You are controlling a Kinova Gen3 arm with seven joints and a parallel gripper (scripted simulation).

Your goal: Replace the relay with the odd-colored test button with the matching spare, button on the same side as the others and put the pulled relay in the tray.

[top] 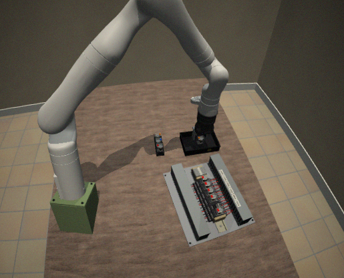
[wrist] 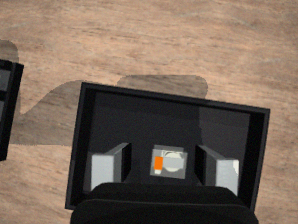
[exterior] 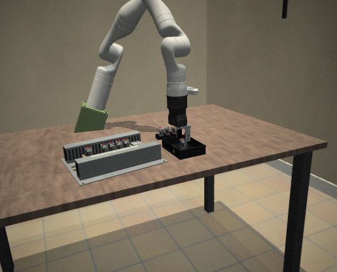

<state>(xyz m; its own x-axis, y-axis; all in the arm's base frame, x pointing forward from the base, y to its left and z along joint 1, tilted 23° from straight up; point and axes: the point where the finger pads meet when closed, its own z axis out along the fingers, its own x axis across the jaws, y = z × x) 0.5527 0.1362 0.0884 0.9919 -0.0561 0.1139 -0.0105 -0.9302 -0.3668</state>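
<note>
My gripper is now 5 cm above the black tray.
</note>
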